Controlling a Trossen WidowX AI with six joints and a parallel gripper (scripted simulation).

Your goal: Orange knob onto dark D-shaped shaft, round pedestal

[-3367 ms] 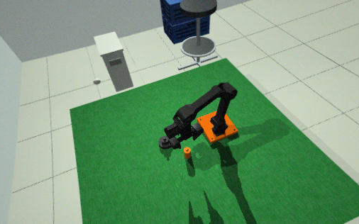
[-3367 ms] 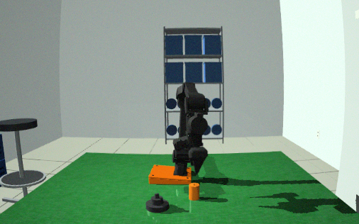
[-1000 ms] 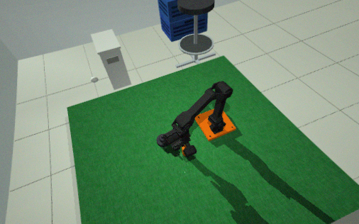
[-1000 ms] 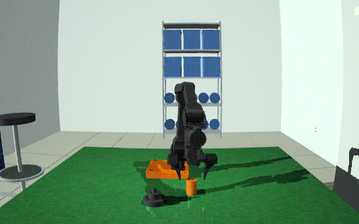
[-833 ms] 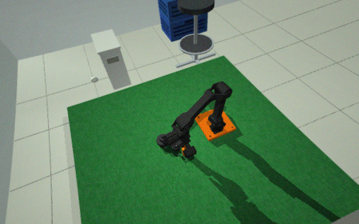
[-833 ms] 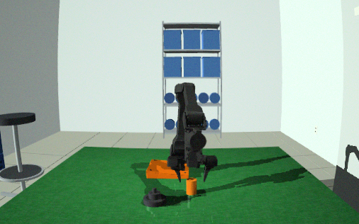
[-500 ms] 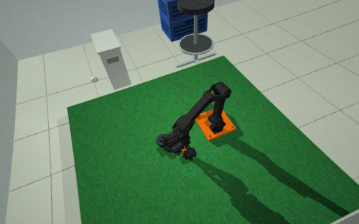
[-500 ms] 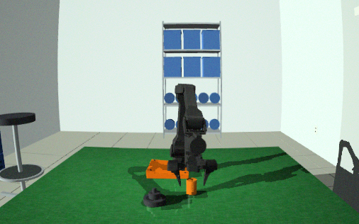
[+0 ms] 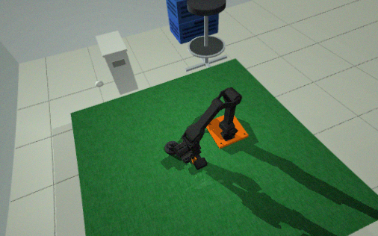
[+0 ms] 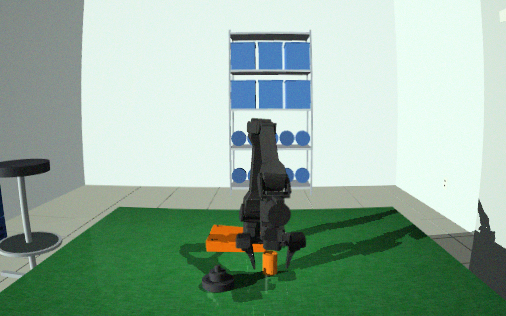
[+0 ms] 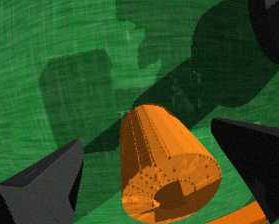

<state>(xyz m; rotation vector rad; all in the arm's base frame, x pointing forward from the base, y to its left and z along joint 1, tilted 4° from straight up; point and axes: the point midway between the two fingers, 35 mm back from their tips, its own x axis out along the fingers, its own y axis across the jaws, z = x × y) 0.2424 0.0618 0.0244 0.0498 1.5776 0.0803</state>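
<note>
My gripper tip is now 20 mm below the orange knob. Also, from my gripper tip: dark round pedestal (140 mm to the right, 90 mm ahead, 20 mm above).
</note>
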